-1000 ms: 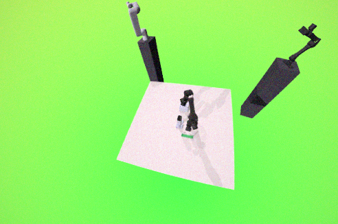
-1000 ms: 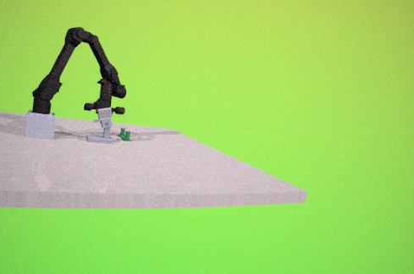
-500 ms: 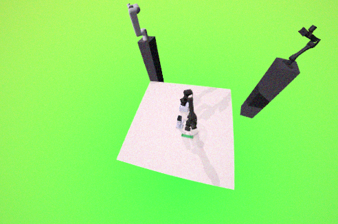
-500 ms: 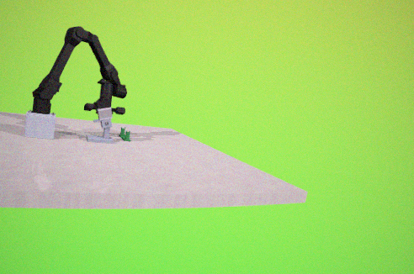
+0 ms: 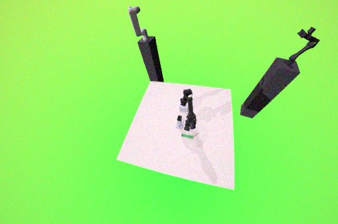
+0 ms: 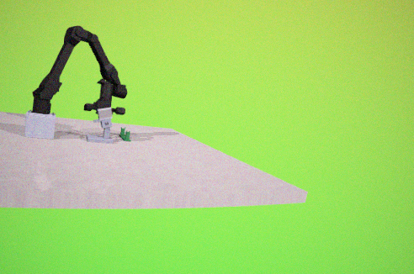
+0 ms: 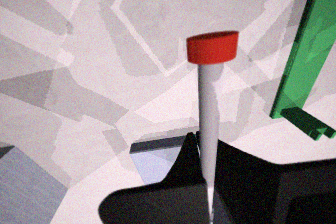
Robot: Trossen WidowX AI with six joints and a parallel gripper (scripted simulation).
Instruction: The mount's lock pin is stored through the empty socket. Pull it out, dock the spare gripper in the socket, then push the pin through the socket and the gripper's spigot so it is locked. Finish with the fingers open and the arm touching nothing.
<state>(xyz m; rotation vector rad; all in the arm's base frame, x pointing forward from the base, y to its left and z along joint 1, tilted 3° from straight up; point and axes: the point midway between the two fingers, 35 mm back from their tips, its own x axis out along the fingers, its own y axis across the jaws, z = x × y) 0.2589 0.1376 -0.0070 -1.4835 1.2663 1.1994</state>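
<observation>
Now: gripper tip 8 cm to the left of the grey mount. From my gripper tip the other things lie so: green rest (11 cm ahead, 5 cm to the left, 2 cm below); spare gripper (8 cm to the right, 8 cm above).
</observation>
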